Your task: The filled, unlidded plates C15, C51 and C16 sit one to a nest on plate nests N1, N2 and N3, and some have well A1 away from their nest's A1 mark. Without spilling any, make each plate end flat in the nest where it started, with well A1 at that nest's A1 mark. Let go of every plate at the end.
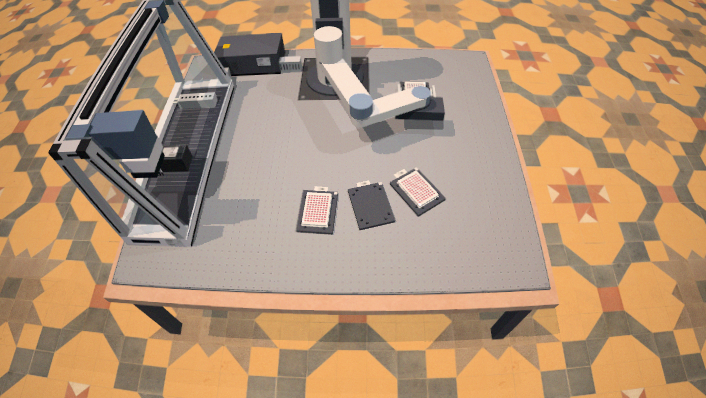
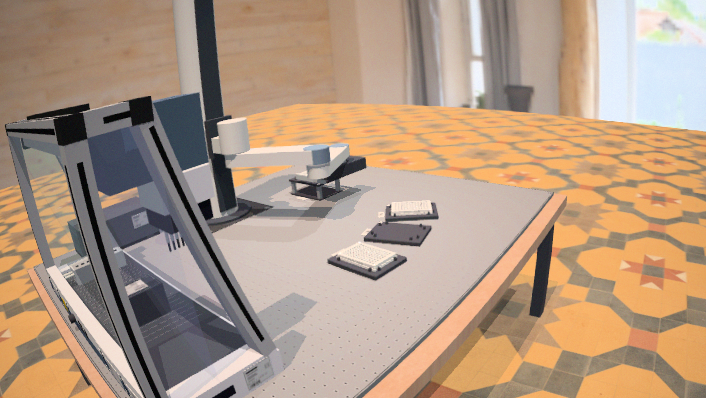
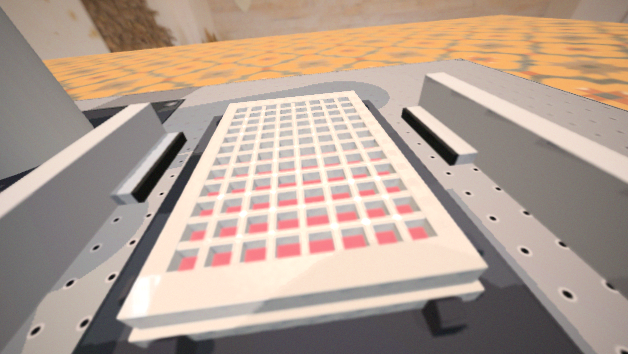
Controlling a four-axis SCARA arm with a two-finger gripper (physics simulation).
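Observation:
A filled white plate [image 3: 300,200] [image 1: 416,86] lies flat on a dark nest [image 3: 390,342] at the back right, beneath the arm. My gripper [image 3: 293,108] is open around this plate, with gaps between both finger pads and its long sides. One filled plate [image 1: 316,209] [image 2: 365,256] sits on the front left nest [image 1: 315,230] [image 2: 376,275]. Another plate [image 1: 419,188] [image 2: 411,207] sits on the front right nest [image 1: 422,211]. The middle front nest [image 1: 371,206] [image 2: 400,233] holds no plate. Small white labels at the nests and the plates' names are too small to read, and I cannot tell where well A1 is.
A framed machine [image 1: 207,165] with clear panels stands along the table's left side. A dark box [image 1: 250,54] stands at the back left, beside the arm's base [image 1: 306,92]. The table [image 1: 330,270] carries a grid of small holes.

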